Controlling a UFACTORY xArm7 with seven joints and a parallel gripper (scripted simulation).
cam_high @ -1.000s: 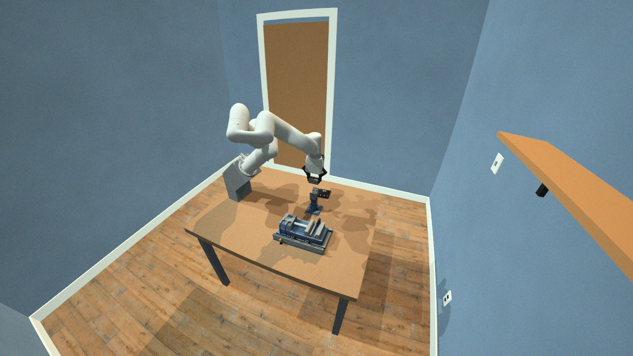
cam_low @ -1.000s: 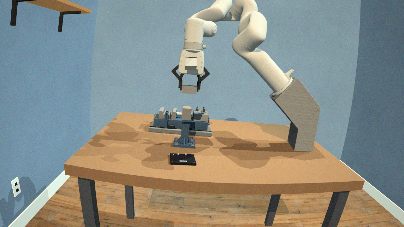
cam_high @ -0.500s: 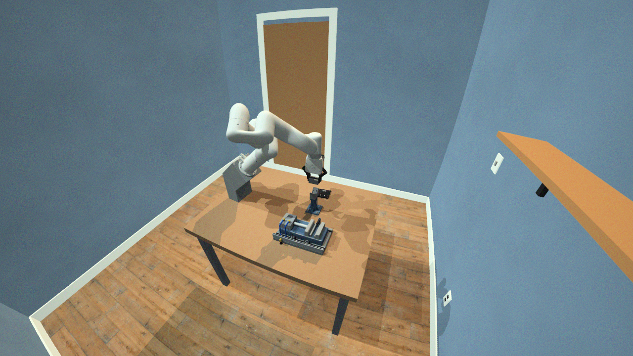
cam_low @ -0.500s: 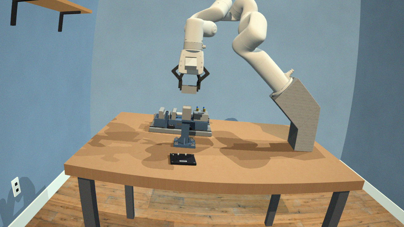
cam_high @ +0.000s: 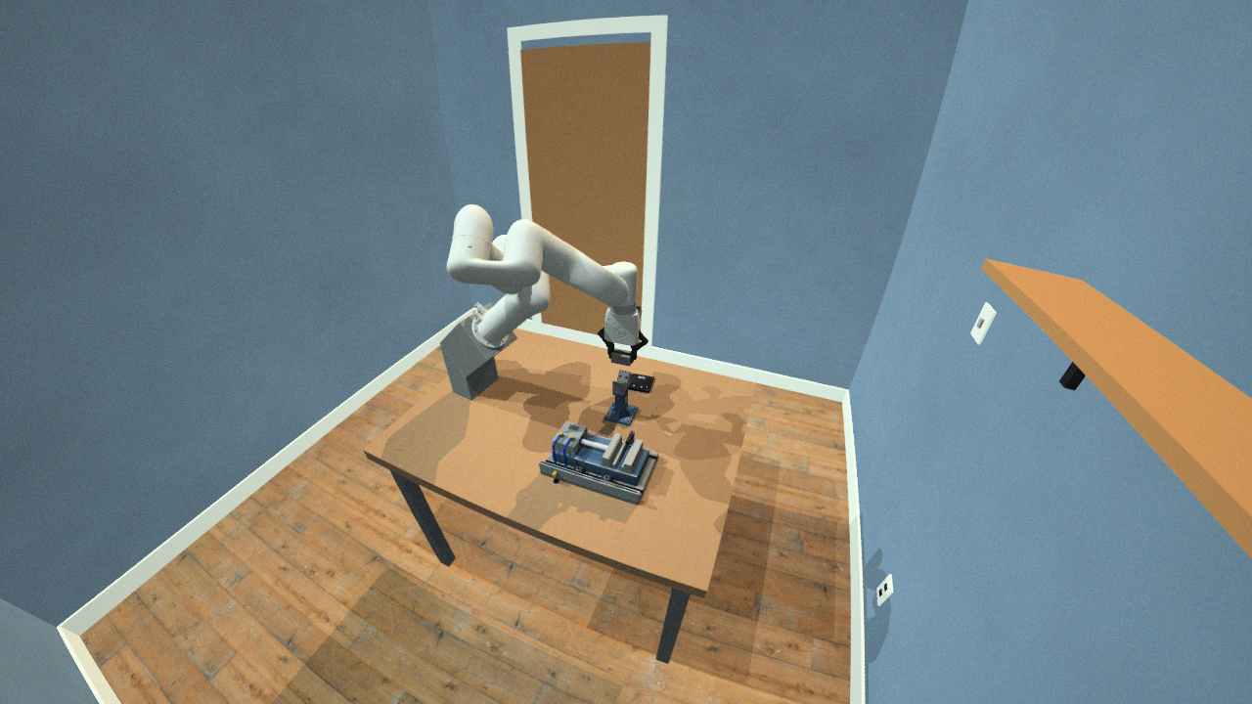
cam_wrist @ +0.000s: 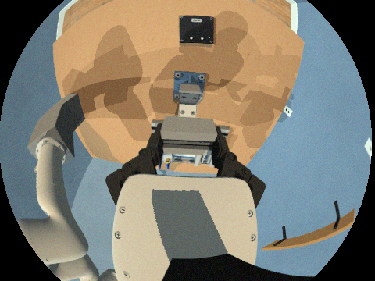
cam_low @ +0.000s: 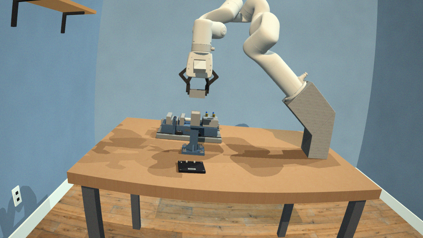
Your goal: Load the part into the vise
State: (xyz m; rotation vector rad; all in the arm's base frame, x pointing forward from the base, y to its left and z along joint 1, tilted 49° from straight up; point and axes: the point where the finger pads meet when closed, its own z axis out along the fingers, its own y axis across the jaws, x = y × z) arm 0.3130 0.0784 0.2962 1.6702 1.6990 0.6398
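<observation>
My hand is 240 mm to the left of the fixed jaw, 170 mm above it and 100 mm short of it. From my hand the other things lie so: white cylinder rod 230 mm to the right, 170 mm below, 20 mm behind; work stop 190 mm to the right, 160 mm below, 70 mm ahead; grey block 10 mm below.
</observation>
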